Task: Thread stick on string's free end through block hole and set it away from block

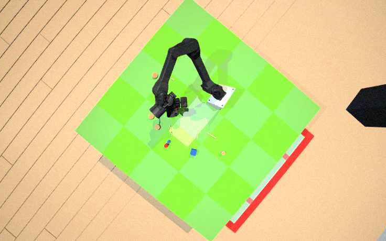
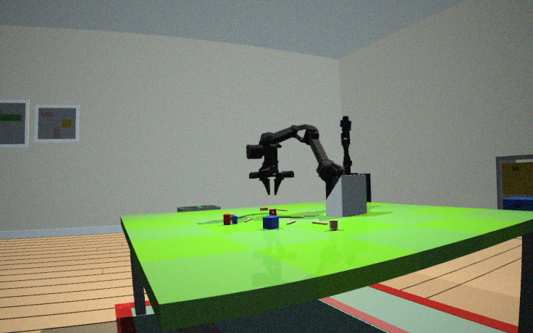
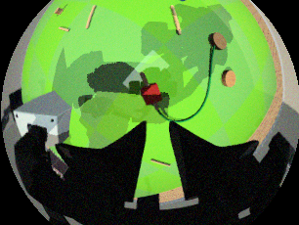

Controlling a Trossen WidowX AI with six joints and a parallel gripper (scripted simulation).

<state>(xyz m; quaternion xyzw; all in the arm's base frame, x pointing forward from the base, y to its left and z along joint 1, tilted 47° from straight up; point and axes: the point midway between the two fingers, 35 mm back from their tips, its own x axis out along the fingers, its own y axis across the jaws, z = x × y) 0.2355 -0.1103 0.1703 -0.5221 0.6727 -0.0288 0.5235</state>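
My gripper tip is 70 mm above the red block, 20 mm to the right of it and 10 mm short of it. From my gripper tip the other things lie so: red cylinder 260 mm ahead, 130 mm to the left, 70 mm below; then thin wooden stick 80 mm below, 10 mm to the left; then round wooden button 200 mm ahead, 80 mm below.
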